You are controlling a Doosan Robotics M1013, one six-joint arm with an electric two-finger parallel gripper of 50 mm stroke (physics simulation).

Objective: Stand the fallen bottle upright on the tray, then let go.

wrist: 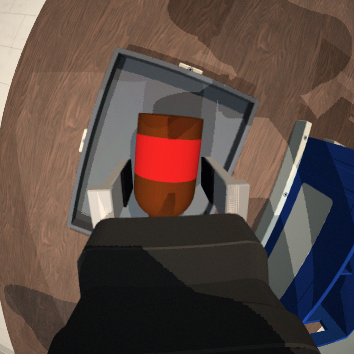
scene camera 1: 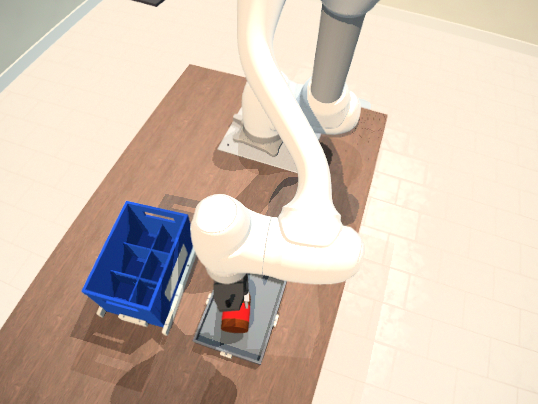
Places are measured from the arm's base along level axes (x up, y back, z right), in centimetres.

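Where they show: gripper, fingertip midpoint: (wrist: 166, 172); arm's base at its link origin: (scene camera 1: 264, 132).
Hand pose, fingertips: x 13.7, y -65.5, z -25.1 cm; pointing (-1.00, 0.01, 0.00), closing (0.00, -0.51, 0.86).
Note:
Things, the pixels of their top centre, and the offset from my fingertips. "*": a spot on its surface instead. Level surfaces: height alone.
- brown bottle with a red band, top centre: (wrist: 164, 192) (scene camera 1: 236, 297) dx -6.4, dy +3.5, dz +1.8 cm
- grey tray at a spot on its surface: (wrist: 96, 127) * dx -13.8, dy +2.3, dz -9.0 cm
- blue crate with several compartments, top centre: (scene camera 1: 136, 251) dx +3.2, dy -0.3, dz +28.8 cm
- pale rail at a spot on its surface: (wrist: 286, 192) (scene camera 1: 176, 296) * dx -11.3, dy -2.8, dz +18.2 cm
- wooden table at its surface level: dx -14.3 cm
A brown bottle with a red band (scene camera 1: 235, 314) (wrist: 167, 158) lies on its side in the grey tray (scene camera 1: 254, 353) (wrist: 96, 127). Its flat base points to the tray's front end, away from the robot's base; its neck is hidden under the gripper body. My gripper (scene camera 1: 236, 303) (wrist: 166, 172) is open. In the wrist view its two fingers stand one on each side of the bottle's body, with a gap on both sides. How high the fingertips are against the bottle is hard to tell.
A blue crate with several compartments (scene camera 1: 105, 251) (wrist: 320, 165) stands beside the tray, with a pale rail (scene camera 1: 175, 305) (wrist: 286, 192) along its side facing the tray. Small pale brackets (scene camera 1: 226, 354) (wrist: 190, 68) sit at the tray's outer edges. The wooden table (scene camera 1: 165, 125) carries the robot's base.

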